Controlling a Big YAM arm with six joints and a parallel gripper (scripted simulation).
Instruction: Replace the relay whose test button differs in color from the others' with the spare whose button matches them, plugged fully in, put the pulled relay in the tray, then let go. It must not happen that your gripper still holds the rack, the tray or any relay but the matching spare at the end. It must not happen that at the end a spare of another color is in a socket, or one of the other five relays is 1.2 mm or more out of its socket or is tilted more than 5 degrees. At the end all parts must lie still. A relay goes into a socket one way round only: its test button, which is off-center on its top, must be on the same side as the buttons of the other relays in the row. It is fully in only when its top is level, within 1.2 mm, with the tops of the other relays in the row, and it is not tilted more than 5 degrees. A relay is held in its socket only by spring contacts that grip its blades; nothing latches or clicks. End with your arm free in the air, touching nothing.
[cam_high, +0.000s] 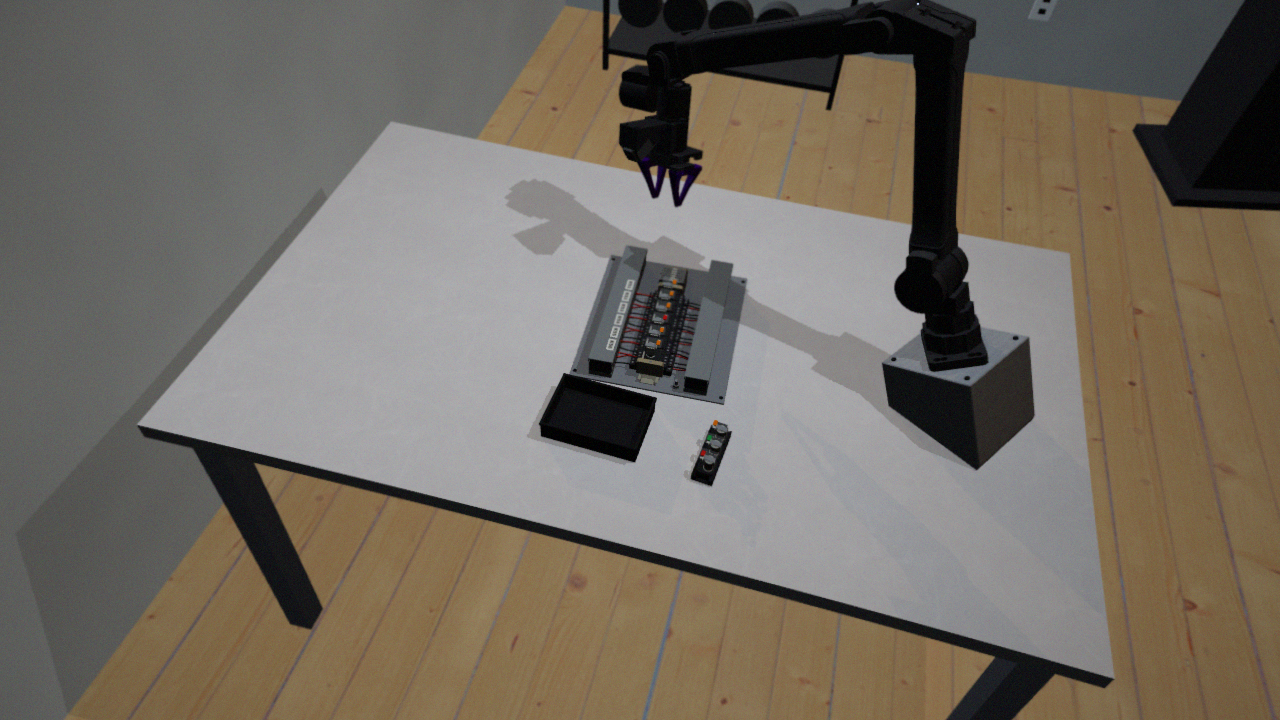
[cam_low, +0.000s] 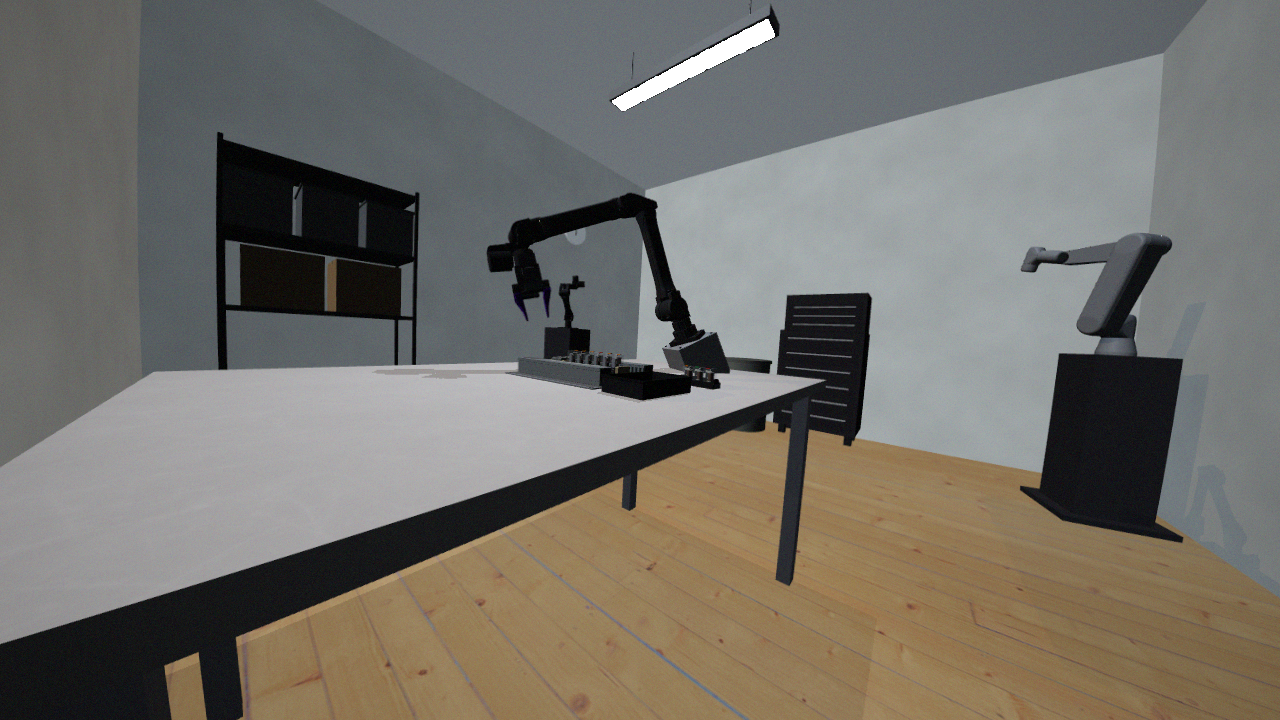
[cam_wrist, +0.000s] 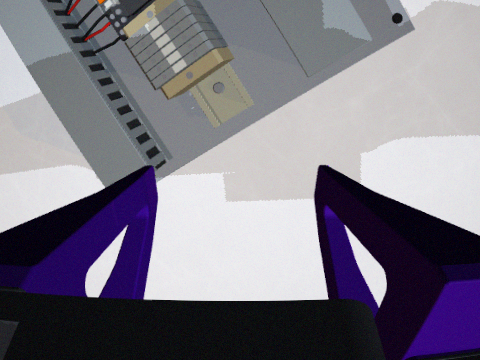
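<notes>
Now: the grey panel 17 cm to the left of my hand, 16 cm below it and 1 cm behind it.
</notes>
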